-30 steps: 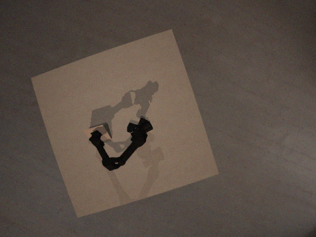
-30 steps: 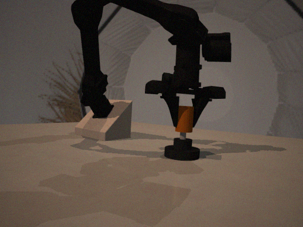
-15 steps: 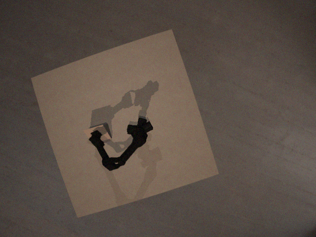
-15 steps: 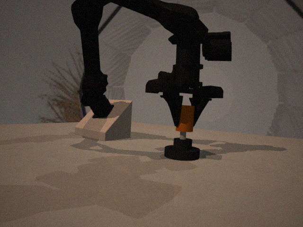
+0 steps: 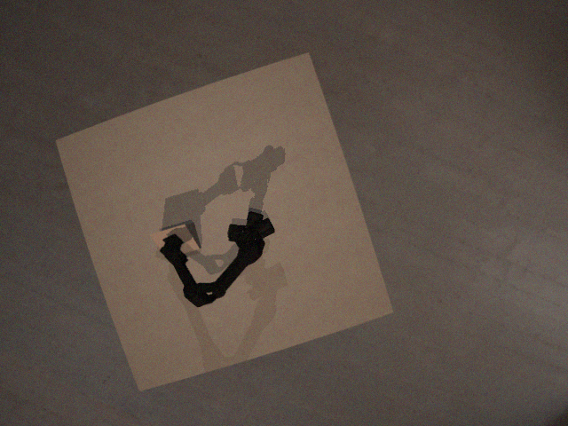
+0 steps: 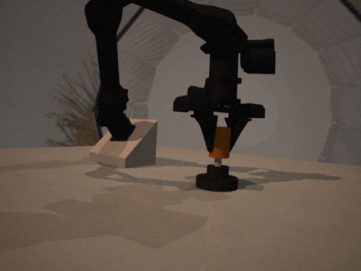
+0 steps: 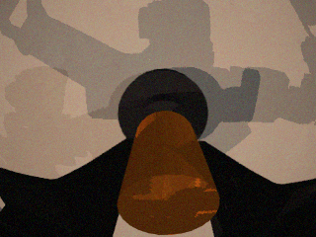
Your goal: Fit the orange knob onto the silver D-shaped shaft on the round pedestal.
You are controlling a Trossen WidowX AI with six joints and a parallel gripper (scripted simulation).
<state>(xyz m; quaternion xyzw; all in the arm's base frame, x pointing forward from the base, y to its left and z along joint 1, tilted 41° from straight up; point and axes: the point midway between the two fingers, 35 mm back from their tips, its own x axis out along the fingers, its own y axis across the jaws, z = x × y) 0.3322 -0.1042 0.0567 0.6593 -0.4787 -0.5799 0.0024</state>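
Now: the orange knob 30 mm above my gripper tip. Also, from my gripper tip: black round pedestal: 40 mm below.
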